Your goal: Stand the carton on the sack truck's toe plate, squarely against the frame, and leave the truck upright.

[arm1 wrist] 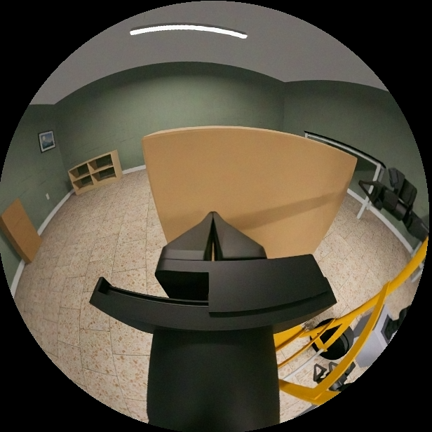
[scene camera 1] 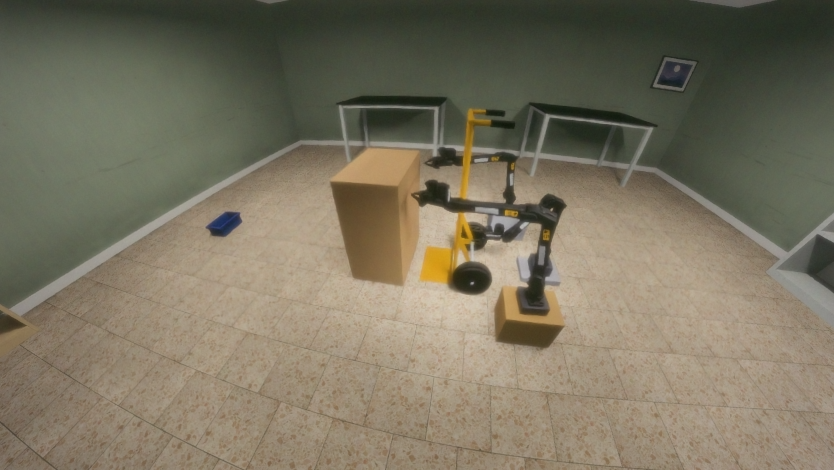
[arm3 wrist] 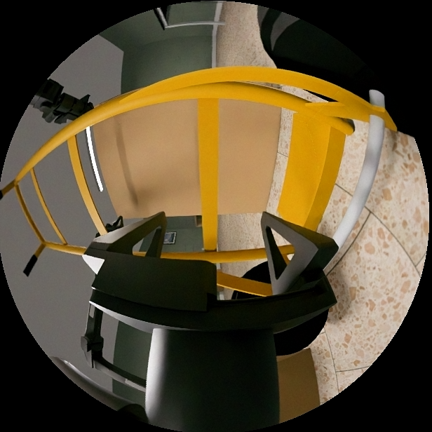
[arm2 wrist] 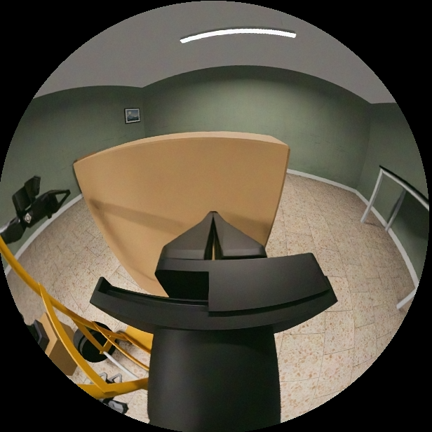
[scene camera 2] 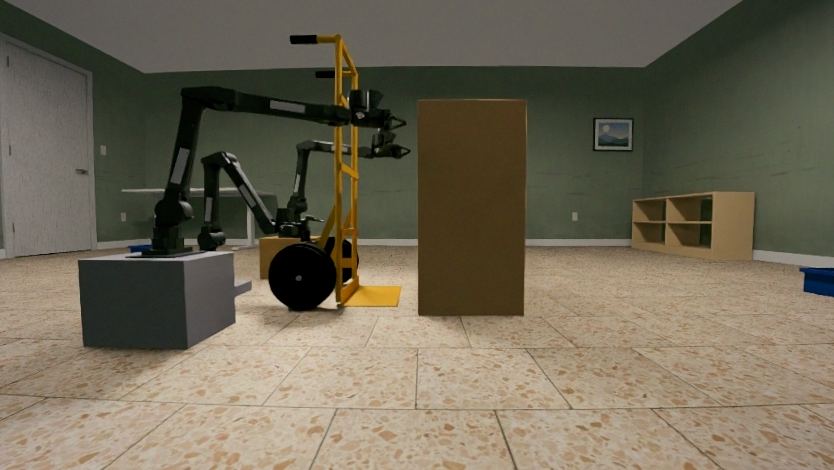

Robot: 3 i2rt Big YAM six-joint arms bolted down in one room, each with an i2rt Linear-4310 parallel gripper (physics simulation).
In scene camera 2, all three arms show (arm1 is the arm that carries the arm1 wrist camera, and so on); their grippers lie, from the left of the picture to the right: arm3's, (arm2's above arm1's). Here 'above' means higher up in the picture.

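Note:
The brown carton (arm1 wrist: pixel 250 175) (arm2 wrist: pixel 200 175) (arm3 wrist: pixel 245 160) (scene camera 1: pixel 373 233) (scene camera 2: pixel 472 204) stands upright on the floor, just beyond the yellow toe plate (arm3 wrist: pixel 306 170) (scene camera 1: pixel 435 264) (scene camera 2: pixel 376 296). The sack truck (arm3 wrist: pixel 208 175) (scene camera 1: pixel 467 151) (scene camera 2: pixel 338 145) stands upright. Arm1's gripper (arm1 wrist: pixel 213 215) (scene camera 2: pixel 406 152) and arm2's gripper (arm2 wrist: pixel 214 215) (scene camera 2: pixel 402 122) are shut and empty, pointing at the carton's truck-side face high up, with a small gap in scene camera 2. Arm3's gripper (arm3 wrist: pixel 214 216) (scene camera 2: pixel 318 219) is open, low behind the truck's frame.
In scene camera 2, a grey block (scene camera 2: pixel 134 297) bears one arm and a wooden shelf (scene camera 2: pixel 732 224) stands at the right. A brown block (scene camera 1: pixel 528 326) bears another arm. Two black-topped tables (scene camera 1: pixel 391 102) (scene camera 1: pixel 589 113) stand behind. A blue bin (scene camera 1: pixel 224 223) lies left in scene camera 1.

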